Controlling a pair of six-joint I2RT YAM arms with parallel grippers.
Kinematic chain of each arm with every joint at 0, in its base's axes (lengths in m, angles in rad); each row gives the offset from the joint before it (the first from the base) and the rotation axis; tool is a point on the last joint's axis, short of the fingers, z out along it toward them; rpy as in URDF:
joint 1: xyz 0 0 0.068 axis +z
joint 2: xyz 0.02 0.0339 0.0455 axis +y
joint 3: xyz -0.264 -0.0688 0 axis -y
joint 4: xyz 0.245 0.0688 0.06 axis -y
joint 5: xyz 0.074 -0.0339 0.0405 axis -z
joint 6: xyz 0.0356 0 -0.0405 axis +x
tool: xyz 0 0 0 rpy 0 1.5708 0
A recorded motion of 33 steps. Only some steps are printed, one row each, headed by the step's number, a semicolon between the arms.
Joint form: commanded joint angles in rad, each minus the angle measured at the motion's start. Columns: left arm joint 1, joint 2, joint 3, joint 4, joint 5, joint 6; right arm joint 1, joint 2, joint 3, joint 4, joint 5, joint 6.
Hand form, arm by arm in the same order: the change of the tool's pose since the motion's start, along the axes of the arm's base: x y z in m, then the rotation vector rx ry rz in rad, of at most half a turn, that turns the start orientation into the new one. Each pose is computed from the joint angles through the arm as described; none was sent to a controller.
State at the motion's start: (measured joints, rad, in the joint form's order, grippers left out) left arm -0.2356 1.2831 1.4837 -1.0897 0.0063 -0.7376; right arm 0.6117 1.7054 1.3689 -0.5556 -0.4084 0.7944
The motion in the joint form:
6: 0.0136 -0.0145 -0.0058 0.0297 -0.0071 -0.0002; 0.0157 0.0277 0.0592 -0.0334 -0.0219 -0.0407
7: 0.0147 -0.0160 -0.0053 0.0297 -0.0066 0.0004; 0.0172 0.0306 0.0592 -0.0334 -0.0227 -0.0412
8: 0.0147 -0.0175 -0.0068 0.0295 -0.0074 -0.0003; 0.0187 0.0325 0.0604 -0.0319 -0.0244 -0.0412
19: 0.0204 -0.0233 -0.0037 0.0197 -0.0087 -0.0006; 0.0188 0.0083 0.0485 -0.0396 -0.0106 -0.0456
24: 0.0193 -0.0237 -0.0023 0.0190 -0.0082 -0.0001; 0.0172 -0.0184 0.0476 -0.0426 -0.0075 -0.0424
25: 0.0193 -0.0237 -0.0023 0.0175 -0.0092 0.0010; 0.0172 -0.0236 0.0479 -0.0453 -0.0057 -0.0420
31: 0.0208 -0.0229 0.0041 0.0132 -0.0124 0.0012; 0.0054 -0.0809 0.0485 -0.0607 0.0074 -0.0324
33: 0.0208 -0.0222 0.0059 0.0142 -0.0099 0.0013; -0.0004 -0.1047 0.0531 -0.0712 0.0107 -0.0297
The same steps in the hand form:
6: -0.0006 0.0038 0.0036 -0.0035 -0.0386 0.0183; 0.0021 0.0096 0.0070 0.0034 -0.0156 0.0584
7: -0.0009 0.0041 0.0041 -0.0040 -0.0406 0.0187; 0.0021 0.0104 0.0059 0.0022 -0.0132 0.0607
8: -0.0013 0.0042 0.0039 -0.0038 -0.0404 0.0197; 0.0021 0.0112 0.0057 0.0038 -0.0131 0.0633
19: -0.0035 0.0061 0.0054 -0.0027 -0.0397 0.0265; -0.0022 0.0075 0.0100 -0.0036 -0.0259 0.0579
24: -0.0037 0.0059 0.0059 -0.0030 -0.0408 0.0247; -0.0056 0.0042 0.0189 0.0080 -0.0439 0.0519
25: -0.0038 0.0060 0.0058 -0.0012 -0.0396 0.0245; -0.0065 0.0035 0.0206 0.0086 -0.0467 0.0505
31: -0.0041 0.0065 0.0072 0.0010 -0.0415 0.0279; -0.0130 -0.0070 0.0393 0.0265 -0.0810 0.0231
33: -0.0039 0.0064 0.0076 -0.0013 -0.0431 0.0262; -0.0159 -0.0118 0.0480 0.0350 -0.0954 0.0130

